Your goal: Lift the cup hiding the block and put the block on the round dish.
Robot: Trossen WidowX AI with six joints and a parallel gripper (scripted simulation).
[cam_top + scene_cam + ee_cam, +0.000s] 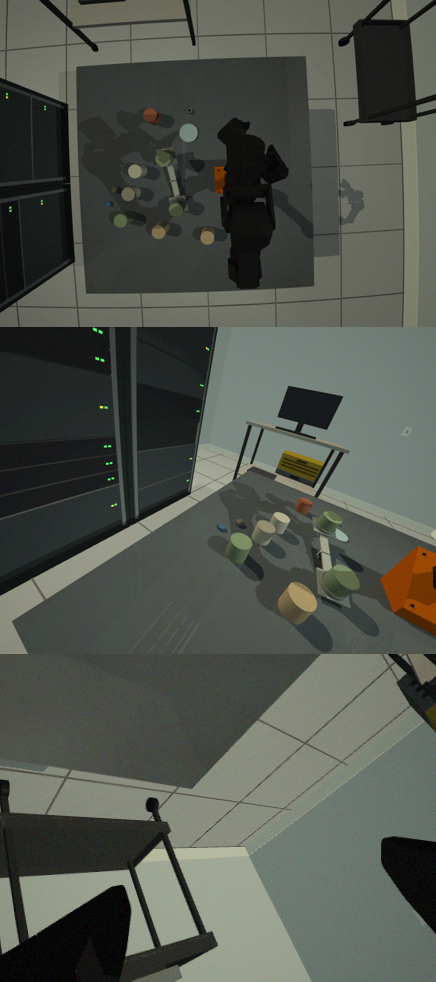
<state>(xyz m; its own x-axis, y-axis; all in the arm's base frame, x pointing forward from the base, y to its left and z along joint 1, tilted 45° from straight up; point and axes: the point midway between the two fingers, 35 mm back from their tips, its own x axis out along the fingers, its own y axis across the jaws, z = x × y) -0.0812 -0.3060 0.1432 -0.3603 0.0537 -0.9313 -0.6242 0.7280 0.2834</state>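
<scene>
My gripper tip is 390 mm above the pale green block, 360 mm short of it and 260 mm to the right of it. From my gripper tip the other things lie so: pale blue round dish 430 mm below, 260 mm ahead, 120 mm to the right; balance beam 400 mm below, 370 mm ahead, 120 mm to the left; green cup 370 mm ahead, 320 mm below, 10 mm to the right.
</scene>
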